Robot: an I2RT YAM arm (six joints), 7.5 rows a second.
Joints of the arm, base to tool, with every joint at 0 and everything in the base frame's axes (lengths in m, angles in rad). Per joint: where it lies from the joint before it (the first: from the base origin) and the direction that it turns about. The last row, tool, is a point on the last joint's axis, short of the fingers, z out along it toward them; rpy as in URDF.
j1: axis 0 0 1 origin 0 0 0.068
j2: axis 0 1 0 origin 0.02 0.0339 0.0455
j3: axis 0 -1 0 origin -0.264 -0.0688 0
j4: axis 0 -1 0 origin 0.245 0.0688 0.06
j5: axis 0 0 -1 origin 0.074 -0.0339 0.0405
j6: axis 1 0 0 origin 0.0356 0 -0.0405
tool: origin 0 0 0 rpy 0 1.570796 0
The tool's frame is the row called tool.
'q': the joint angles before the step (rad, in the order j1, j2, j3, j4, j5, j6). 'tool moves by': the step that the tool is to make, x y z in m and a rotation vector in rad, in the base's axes. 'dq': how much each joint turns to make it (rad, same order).
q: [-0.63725 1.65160 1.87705 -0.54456 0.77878 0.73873]
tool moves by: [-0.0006 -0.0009 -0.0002 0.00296 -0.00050 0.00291]
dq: [-0.00348 0.00021 0.00037 -0.00204 -0.00690 0.00074]
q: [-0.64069 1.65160 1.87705 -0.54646 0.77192 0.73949]
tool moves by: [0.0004 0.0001 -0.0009 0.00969 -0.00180 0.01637]
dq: [-0.00045 0.00012 -0.00018 -0.00694 -0.01877 0.00417]
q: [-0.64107 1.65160 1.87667 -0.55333 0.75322 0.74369]
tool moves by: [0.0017 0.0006 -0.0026 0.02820 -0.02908 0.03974]
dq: [0.00045 0.00011 -0.00307 -0.01247 -0.05029 0.03321]
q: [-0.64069 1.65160 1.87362 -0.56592 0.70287 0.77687]
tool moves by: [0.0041 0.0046 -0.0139 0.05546 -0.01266 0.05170]
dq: [0.01269 -0.01226 -0.05138 -0.01126 -0.05521 0.04430]
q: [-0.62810 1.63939 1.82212 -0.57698 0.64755 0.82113]
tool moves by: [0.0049 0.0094 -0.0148 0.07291 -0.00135 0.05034]
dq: [0.02521 -0.01164 -0.04514 -0.03937 -0.04804 0.05456]
